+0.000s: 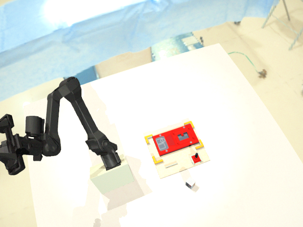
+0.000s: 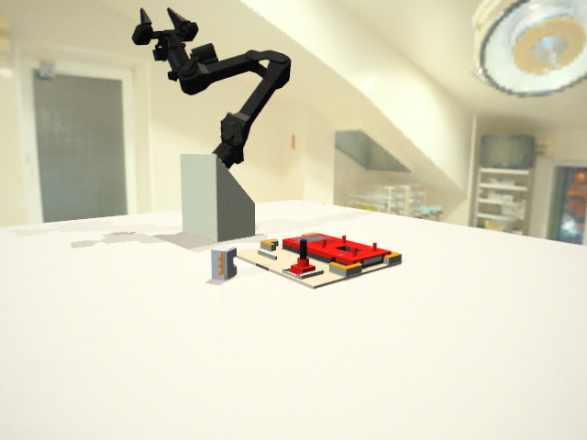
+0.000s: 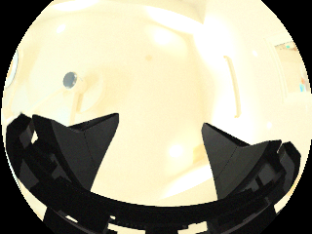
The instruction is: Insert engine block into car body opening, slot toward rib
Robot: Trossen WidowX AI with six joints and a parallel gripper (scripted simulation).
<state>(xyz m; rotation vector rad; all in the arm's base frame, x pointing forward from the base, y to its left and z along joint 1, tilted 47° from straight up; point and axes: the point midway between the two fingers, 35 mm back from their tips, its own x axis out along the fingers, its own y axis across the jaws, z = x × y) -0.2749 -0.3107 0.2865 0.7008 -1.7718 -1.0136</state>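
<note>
Right now the engine block is 59 cm below my gripper tip, 58 cm ahead of it and 14 cm to the right of it. Also, from my gripper tip: black post 66 cm ahead, 58 cm below, 5 cm to the right.
</note>
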